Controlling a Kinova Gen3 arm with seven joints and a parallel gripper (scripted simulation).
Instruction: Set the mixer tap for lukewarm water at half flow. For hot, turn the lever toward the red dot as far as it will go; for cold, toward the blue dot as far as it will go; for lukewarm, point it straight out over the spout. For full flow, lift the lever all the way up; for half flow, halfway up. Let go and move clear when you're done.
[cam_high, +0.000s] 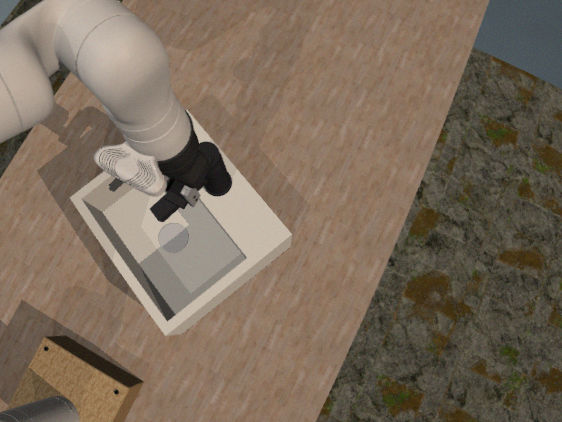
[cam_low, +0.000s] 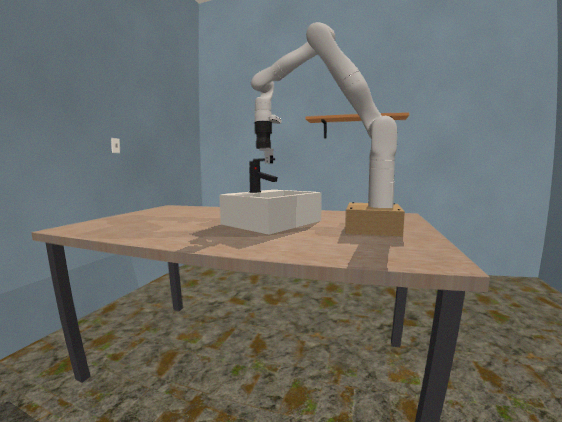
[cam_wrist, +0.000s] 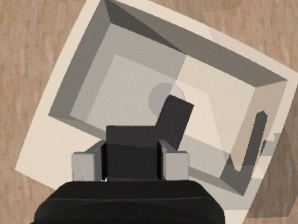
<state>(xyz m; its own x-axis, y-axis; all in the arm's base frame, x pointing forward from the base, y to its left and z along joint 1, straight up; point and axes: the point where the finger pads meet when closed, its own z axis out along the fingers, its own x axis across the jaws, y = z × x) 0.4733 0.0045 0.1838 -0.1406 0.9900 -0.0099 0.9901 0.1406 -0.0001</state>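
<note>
The lever lies 2 cm ahead of my hand. From my hand the other things lie so: white sink basin: 4 cm behind, 4 cm to the left, 23 cm below; then black mixer tap: 5 cm ahead, 1 cm to the left, 5 cm below.
</note>
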